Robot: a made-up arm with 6 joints. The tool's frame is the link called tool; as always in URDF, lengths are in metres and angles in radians. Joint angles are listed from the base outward. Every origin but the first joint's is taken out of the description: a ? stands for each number. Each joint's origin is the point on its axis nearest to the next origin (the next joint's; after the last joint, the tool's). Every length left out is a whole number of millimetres.
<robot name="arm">
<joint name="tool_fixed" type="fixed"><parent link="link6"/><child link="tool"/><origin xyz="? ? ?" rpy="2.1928 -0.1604 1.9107"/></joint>
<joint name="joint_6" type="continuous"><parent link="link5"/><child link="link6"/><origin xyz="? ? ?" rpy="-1.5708 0 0"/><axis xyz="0 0 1"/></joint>
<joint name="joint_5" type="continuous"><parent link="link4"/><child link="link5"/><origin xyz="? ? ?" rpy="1.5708 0 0"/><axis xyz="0 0 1"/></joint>
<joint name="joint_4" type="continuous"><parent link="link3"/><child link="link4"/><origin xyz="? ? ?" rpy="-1.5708 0 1.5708"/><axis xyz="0 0 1"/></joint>
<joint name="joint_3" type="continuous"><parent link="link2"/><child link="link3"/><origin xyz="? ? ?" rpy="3.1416 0 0"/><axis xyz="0 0 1"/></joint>
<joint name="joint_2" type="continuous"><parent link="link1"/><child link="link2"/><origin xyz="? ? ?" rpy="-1.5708 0 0"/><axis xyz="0 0 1"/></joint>
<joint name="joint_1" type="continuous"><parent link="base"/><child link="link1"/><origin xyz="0.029 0.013 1.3"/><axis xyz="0 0 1"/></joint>
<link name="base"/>
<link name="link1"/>
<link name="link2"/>
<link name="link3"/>
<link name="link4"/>
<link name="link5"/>
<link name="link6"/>
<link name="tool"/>
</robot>
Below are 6 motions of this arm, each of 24 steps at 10 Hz.
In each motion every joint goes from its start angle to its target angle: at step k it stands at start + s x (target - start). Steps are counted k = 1, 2, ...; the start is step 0. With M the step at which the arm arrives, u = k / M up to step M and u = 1 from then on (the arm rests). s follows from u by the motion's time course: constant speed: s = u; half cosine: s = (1 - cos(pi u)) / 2; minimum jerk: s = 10 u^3 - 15 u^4 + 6 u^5.
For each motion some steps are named. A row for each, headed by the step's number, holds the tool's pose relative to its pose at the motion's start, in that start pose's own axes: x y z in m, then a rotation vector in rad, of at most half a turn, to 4 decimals.
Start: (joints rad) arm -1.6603 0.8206 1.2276 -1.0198 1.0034 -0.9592
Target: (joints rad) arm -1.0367 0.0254 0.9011 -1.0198 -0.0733 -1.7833
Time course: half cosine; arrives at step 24
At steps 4, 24:
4: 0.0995 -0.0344 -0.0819 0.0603 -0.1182 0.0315
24: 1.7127 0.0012 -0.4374 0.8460 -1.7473 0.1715

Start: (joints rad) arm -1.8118 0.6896 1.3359 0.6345 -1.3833 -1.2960
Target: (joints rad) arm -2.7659 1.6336 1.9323 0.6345 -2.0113 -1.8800
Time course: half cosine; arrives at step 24
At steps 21, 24:
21: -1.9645 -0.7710 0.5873 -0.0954 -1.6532 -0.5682
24: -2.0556 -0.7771 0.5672 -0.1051 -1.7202 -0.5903

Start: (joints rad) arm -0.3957 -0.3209 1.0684 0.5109 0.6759 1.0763
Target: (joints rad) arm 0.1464 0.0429 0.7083 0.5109 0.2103 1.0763
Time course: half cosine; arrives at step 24
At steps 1, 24:
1: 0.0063 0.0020 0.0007 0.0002 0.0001 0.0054
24: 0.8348 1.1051 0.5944 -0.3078 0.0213 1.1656

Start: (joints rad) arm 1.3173 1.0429 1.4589 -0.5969 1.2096 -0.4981
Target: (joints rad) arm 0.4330 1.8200 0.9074 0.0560 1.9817 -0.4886
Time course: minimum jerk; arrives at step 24
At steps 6, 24:
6: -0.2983 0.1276 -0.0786 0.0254 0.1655 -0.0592
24: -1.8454 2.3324 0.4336 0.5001 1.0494 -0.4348

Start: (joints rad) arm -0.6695 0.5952 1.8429 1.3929 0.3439 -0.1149
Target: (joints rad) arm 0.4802 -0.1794 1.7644 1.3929 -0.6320 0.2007
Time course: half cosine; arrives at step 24
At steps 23, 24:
23: -1.0407 0.1763 -1.0870 0.6642 -0.9746 0.5298
24: -1.0373 0.1763 -1.0951 0.6660 -0.9780 0.5357

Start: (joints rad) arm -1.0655 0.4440 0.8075 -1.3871 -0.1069 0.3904
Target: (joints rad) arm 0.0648 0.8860 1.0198 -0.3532 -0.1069 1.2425
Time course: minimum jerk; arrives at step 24
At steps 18, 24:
18: 1.6654 -0.4806 -1.4909 0.2744 1.6676 0.0944
24: 1.8602 -0.3727 -1.6964 0.1797 1.8700 0.1260

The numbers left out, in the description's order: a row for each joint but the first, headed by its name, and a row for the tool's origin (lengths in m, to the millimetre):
tool: 0.014 -0.028 0
joint_6: -0.001 -0.253 0
joint_5: -0.005 0.012 0
joint_4: 1.499 0.154 0
joint_3: 0.017 -0.87 0
joint_2: 0.096 0.055 0

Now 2 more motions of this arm.
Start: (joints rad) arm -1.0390 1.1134 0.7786 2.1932 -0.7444 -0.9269
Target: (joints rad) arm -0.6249 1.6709 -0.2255 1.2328 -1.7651 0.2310
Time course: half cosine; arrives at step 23
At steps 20, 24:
20: 1.7420 0.8460 -1.5376 0.8094 2.2865 -0.4757
24: 1.7369 0.8541 -1.6381 0.8635 2.3927 -0.5334

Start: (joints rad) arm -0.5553 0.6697 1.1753 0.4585 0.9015 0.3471
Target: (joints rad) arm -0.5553 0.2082 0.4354 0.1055 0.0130 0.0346
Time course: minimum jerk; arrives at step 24
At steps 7, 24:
7: 0.0213 -0.0052 -0.0328 0.1367 -0.0481 0.1391
24: 0.1715 0.2437 -0.2289 0.9324 -0.3561 0.8832

